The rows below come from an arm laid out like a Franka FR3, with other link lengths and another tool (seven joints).
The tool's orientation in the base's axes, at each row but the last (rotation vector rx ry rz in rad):
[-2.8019 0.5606 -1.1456]
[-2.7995 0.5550 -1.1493]
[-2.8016 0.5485 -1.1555]
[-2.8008 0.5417 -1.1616]
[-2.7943 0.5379 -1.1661]
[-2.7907 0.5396 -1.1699]
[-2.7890 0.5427 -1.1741]
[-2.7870 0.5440 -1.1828]
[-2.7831 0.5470 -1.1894]
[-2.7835 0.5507 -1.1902]
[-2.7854 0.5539 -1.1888]
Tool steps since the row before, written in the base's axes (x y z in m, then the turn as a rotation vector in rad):
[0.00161 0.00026 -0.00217 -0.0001 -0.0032 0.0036]
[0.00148 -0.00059 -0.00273 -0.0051 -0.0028 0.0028]
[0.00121 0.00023 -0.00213 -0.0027 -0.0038 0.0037]
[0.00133 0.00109 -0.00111 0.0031 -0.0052 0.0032]
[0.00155 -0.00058 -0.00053 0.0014 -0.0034 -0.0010]
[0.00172 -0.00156 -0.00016 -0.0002 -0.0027 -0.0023]
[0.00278 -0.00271 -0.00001 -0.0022 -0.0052 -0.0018]
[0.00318 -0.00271 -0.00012 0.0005 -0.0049 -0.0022]
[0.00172 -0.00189 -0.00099 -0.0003 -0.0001 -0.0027]
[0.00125 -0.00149 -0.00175 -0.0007 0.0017 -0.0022]
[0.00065 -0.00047 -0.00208 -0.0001 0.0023 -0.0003]
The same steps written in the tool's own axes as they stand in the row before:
[-0.00048 -0.00032 0.00265 0.0035 0.0023 -0.0024]
[-0.00064 0.00063 0.00303 -0.0005 0.0036 -0.0053]
[-0.00072 -0.00017 0.00235 0.0020 0.0037 -0.0042]
[-0.00025 -0.00121 0.00163 0.0060 0.0033 0.0003]
[0.00085 0.00019 0.00150 0.0014 0.0030 0.0019]
[0.00154 0.00099 0.00143 -0.0008 0.0030 0.0017]
[0.00273 0.00172 0.00216 -0.0008 0.0059 0.0001]
[0.00290 0.00162 0.00254 0.0005 0.0049 0.0023]
[0.00107 0.00145 0.00206 -0.0020 0.0007 0.0017]
[0.00011 0.00136 0.00223 -0.0026 -0.0009 0.0009]
[-0.00085 0.00065 0.00196 -0.0011 -0.0021 0.0000]

